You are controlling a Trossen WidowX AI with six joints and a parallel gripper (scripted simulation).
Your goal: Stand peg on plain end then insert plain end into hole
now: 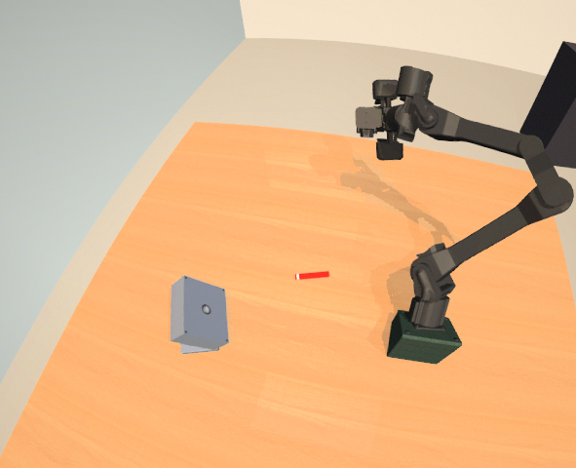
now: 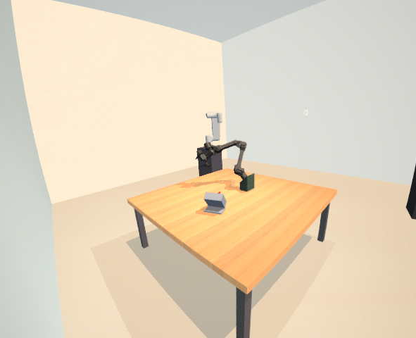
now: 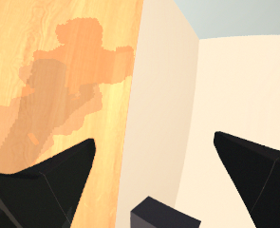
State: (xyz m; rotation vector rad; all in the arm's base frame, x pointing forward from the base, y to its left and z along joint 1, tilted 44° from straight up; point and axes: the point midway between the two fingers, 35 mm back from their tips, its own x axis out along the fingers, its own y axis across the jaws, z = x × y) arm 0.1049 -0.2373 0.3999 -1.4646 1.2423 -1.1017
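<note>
Right now the red peg is 160 mm ahead of my gripper tip, 340 mm to the left of it and 210 mm below it. Round my gripper tip: grey sloped panel (370 mm ahead, 480 mm to the left, 140 mm below).
</note>
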